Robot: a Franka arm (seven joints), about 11 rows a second.
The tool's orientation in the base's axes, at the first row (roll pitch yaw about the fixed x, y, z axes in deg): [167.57, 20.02, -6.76]
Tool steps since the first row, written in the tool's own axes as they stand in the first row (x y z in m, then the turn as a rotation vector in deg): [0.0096, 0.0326, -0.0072, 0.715, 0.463, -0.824]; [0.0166, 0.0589, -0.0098, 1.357, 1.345, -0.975]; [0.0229, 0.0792, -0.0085, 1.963, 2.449, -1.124]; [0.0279, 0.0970, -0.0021, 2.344, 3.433, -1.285]
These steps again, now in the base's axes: [0.0102, -0.0317, 0.0099, 0.942, -0.388, 0.605]; [0.0165, -0.0578, 0.0152, 1.558, -1.296, 0.702]; [0.0211, -0.0785, 0.0160, 2.131, -2.417, 0.855]; [0.0227, -0.0976, 0.0120, 2.503, -3.394, 1.071]
